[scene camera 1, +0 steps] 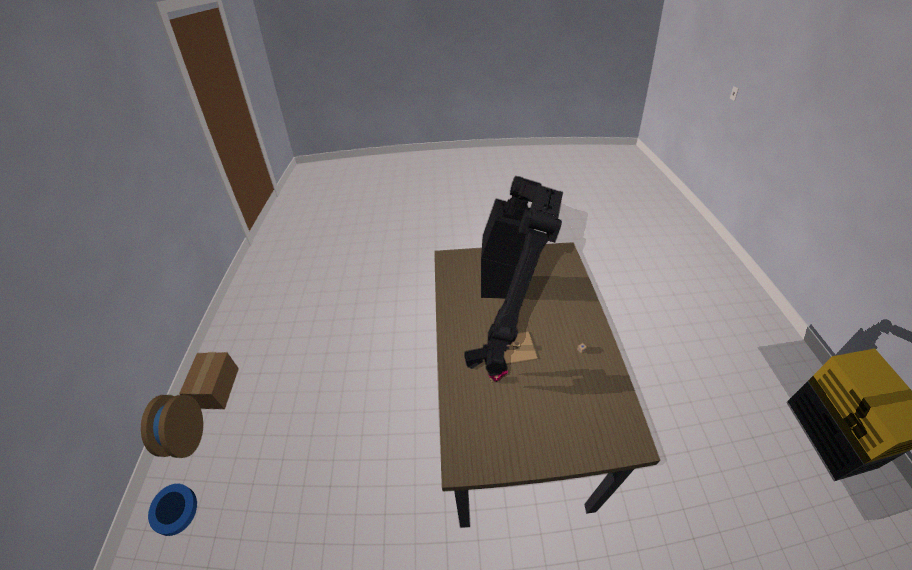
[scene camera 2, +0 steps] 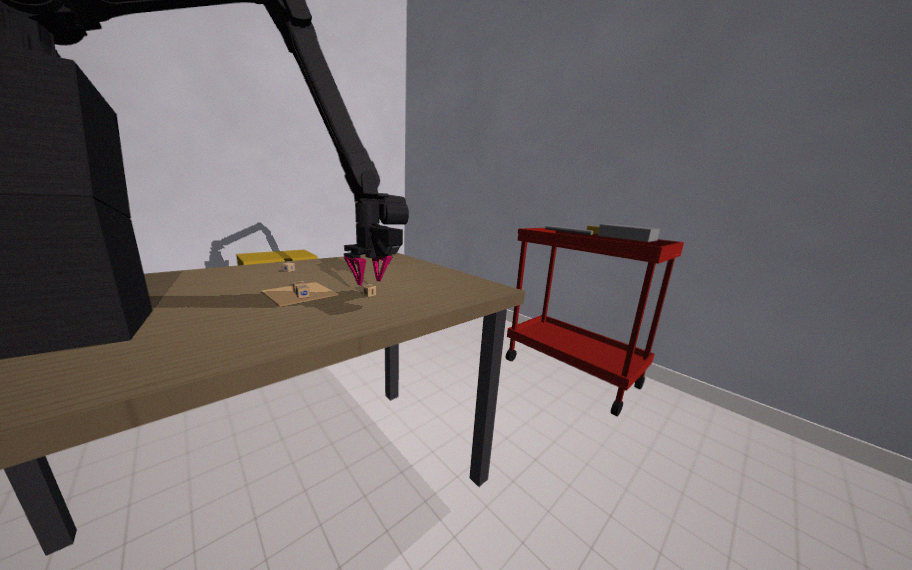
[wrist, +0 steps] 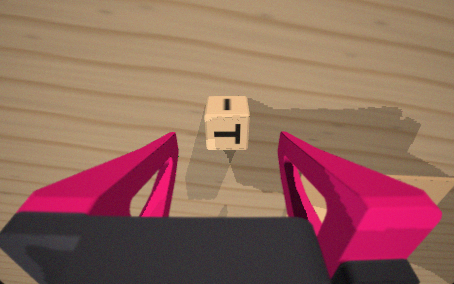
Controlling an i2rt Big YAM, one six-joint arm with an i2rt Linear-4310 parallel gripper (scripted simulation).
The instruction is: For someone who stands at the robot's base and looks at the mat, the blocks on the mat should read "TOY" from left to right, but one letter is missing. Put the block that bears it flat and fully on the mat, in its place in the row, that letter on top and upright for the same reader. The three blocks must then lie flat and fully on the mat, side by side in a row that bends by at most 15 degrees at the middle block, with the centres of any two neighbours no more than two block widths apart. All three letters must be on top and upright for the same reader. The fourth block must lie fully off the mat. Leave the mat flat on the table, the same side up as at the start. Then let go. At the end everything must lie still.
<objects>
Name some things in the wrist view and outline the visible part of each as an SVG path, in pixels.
My gripper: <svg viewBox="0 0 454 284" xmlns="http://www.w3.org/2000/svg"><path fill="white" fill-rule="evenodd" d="M0 231L0 249L38 284L419 284L420 280L407 258L441 220L442 212L422 189L320 150L287 132L281 132L278 144L278 160L288 217L169 217L179 155L176 133L170 132L138 150L34 191ZM158 171L151 194L140 215L131 216L130 204L132 198ZM298 170L326 201L327 212L323 223L321 223L306 195Z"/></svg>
A light wooden block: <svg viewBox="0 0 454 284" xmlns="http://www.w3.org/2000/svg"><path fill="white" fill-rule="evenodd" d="M209 96L204 115L207 149L248 149L250 114L247 97Z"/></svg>
</objects>
